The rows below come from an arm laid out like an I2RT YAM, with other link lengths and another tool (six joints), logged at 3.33 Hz.
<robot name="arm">
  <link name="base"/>
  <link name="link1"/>
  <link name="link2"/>
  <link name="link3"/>
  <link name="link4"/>
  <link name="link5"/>
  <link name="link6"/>
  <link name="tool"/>
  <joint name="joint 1" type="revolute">
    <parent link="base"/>
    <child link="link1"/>
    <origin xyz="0 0 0.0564" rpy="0 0 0"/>
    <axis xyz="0 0 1"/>
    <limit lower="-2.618" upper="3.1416"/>
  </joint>
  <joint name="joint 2" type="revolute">
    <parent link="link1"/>
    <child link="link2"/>
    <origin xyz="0.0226 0.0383 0.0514" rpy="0 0 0"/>
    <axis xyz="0 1 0"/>
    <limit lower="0" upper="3.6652"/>
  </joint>
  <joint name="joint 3" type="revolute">
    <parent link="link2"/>
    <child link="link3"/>
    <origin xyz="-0.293 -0.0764 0" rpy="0 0 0"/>
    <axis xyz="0 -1 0"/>
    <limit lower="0" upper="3.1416"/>
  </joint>
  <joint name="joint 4" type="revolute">
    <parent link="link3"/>
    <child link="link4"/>
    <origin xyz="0.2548 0.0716 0.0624" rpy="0 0 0"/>
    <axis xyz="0 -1 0"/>
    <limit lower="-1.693" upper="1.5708"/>
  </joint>
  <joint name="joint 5" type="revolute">
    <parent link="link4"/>
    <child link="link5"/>
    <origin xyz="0.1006 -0.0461 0.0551" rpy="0 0 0"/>
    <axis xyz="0 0 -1"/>
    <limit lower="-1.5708" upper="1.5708"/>
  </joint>
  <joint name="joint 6" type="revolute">
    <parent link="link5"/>
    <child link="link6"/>
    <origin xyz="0.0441 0 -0.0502" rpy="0 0 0"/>
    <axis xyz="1 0 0"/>
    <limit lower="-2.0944" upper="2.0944"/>
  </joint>
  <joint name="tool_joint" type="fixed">
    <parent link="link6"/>
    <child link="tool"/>
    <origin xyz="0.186 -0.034 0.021" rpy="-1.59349 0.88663 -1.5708"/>
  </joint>
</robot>
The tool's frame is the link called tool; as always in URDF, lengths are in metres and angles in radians.
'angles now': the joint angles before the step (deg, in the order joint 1, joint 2, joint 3, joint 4, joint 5, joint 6). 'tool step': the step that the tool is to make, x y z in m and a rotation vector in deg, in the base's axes. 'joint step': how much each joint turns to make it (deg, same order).
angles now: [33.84, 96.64, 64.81, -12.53, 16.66, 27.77]
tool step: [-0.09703, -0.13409, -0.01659, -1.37, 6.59, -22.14]
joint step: [-3.48, -15.12, -10.97, -16.90, 10.08, 17.12]
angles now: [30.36, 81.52, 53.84, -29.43, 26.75, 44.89]
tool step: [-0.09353, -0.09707, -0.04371, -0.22, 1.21, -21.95]
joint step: [-3.31, -8.77, -13.64, -6.42, 8.28, 19.52]
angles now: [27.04, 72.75, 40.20, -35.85, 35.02, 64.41]
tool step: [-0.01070, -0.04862, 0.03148, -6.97, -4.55, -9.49]
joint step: [-2.98, -0.92, 1.02, -3.50, 10.03, 4.11]
